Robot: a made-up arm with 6 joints. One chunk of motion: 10 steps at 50 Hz.
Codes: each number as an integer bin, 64 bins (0 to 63) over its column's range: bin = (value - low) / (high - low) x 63, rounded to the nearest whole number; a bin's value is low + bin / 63 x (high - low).
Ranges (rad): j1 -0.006..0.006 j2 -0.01..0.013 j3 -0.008..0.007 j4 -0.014..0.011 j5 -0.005..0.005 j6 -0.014..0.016
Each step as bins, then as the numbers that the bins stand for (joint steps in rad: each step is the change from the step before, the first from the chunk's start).
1 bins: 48 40 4 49 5 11
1 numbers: 0.00314 0.00460 -0.00705 0.00544 -0.00421 -0.00876
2 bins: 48 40 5 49 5 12
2 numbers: 0.00314 0.00460 -0.00681 0.00544 -0.00421 -0.00829
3 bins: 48 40 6 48 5 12
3 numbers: 0.00314 0.00460 -0.00657 0.00505 -0.00421 -0.00829
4 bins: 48 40 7 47 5 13
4 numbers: 0.00314 0.00460 -0.00633 0.00465 -0.00421 -0.00781
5 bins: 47 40 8 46 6 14
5 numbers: 0.00295 0.00460 -0.00610 0.00425 -0.00405 -0.00733
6 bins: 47 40 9 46 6 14
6 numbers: 0.00295 0.00460 -0.00586 0.00425 -0.00405 -0.00733
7 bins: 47 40 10 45 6 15
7 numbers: 0.00295 0.00460 -0.00562 0.00386 -0.00405 -0.00686
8 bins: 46 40 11 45 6 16
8 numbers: 0.00276 0.00460 -0.00538 0.00386 -0.00405 -0.00638
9 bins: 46 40 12 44 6 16
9 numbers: 0.00276 0.00460 -0.00514 0.00346 -0.00405 -0.00638
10 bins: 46 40 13 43 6 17
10 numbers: 0.00276 0.00460 -0.00490 0.00306 -0.00405 -0.00590
